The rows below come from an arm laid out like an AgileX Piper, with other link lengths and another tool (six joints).
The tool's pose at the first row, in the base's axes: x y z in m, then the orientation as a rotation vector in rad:
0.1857 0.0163 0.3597 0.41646 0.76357 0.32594
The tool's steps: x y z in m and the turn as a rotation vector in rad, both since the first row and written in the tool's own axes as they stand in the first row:
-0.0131 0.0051 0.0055 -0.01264 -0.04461 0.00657
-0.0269 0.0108 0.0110 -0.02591 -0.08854 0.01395
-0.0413 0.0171 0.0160 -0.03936 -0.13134 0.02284
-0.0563 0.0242 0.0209 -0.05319 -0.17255 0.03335
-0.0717 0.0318 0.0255 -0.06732 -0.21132 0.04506
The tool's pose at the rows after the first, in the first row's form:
0.1801 0.0138 0.3735 0.41314 0.71639 0.32648
0.1739 0.0115 0.3880 0.40933 0.66962 0.32804
0.1669 0.0096 0.4028 0.40566 0.62363 0.33120
0.1593 0.0081 0.4183 0.40195 0.57881 0.33623
0.1511 0.0070 0.4340 0.39800 0.53608 0.34292

